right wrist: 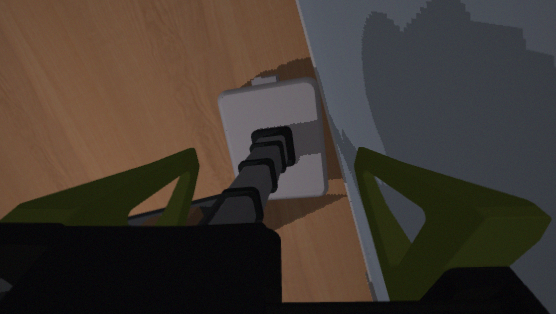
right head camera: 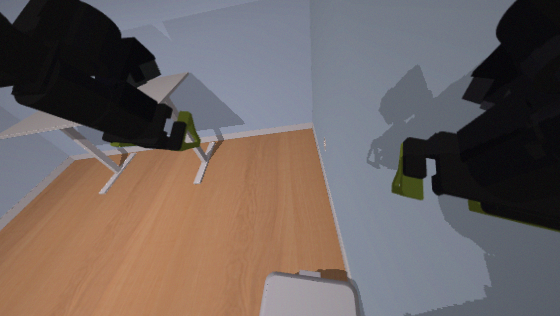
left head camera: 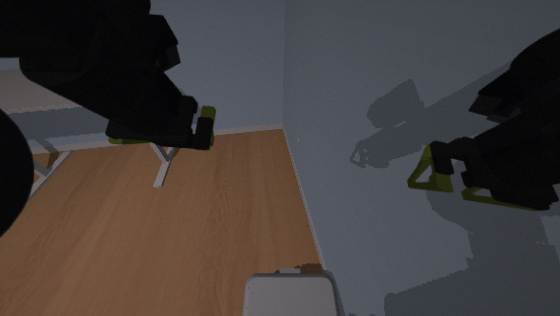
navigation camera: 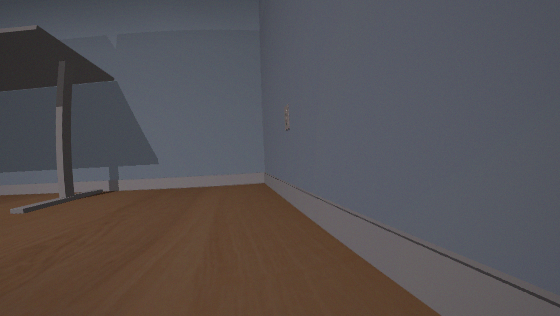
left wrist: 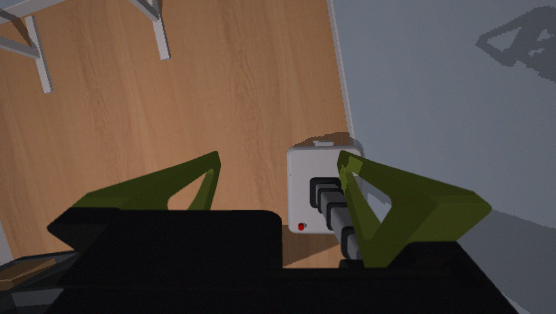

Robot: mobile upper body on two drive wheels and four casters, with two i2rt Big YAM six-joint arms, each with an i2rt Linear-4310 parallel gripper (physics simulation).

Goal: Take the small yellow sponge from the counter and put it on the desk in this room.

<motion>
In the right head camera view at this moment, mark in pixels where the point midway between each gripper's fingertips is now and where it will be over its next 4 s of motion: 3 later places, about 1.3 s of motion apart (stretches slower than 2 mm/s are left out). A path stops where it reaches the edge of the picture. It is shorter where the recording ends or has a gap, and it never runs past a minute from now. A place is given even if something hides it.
My left gripper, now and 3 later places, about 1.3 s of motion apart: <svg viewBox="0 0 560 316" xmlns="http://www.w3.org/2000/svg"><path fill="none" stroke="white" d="M178 142L91 185L95 180L145 106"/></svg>
My right gripper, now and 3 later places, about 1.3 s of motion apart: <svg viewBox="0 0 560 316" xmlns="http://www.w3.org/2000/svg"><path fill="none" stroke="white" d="M429 196L334 115L325 104L297 66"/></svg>
</motion>
